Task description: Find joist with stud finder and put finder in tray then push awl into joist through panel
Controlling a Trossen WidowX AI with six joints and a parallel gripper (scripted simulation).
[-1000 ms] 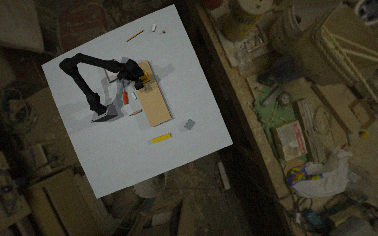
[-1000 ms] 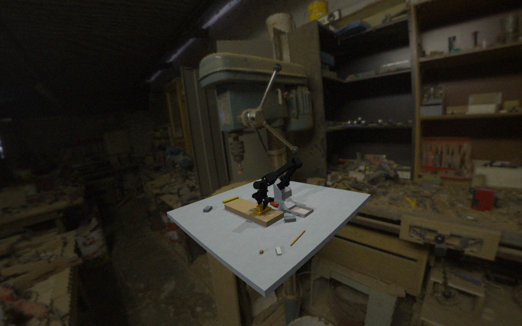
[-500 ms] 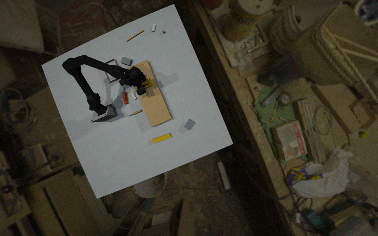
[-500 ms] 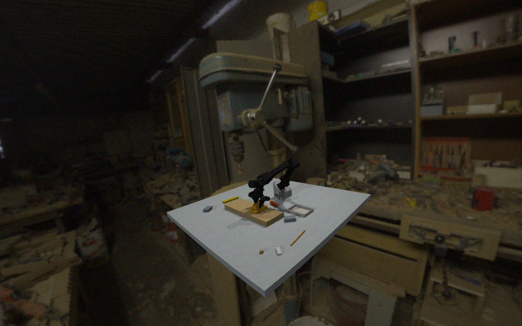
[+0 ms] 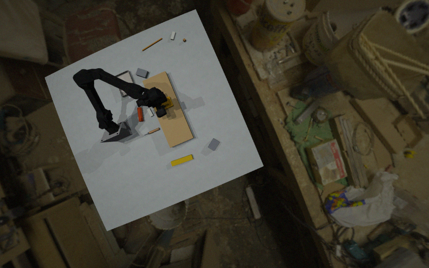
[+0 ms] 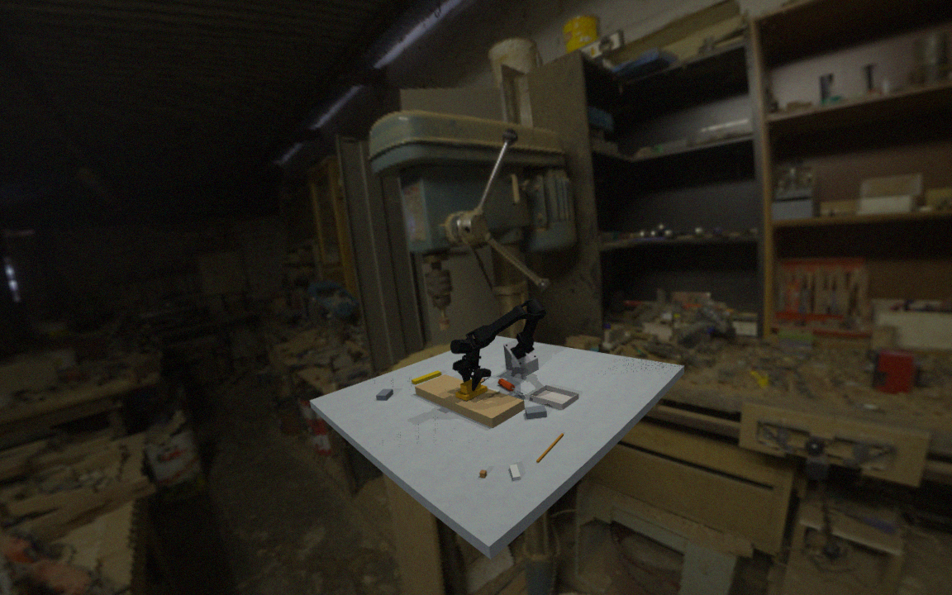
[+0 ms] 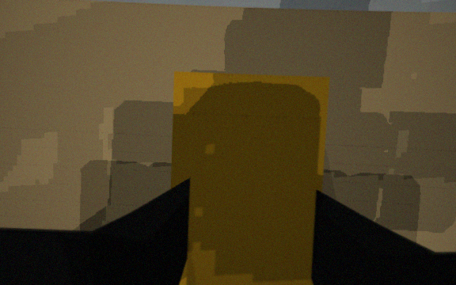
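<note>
Now: gripper tip 220 mm past the tray, 270 mm to the right of it and 50 mm above it. The rest, counted from my gripper tip: awl 190 mm behind, 140 mm to the right, 60 mm below; yellow bar 50 mm behind, 410 mm to the right, 60 mm below; stud finder 20 mm behind, 20 mm above.
</note>
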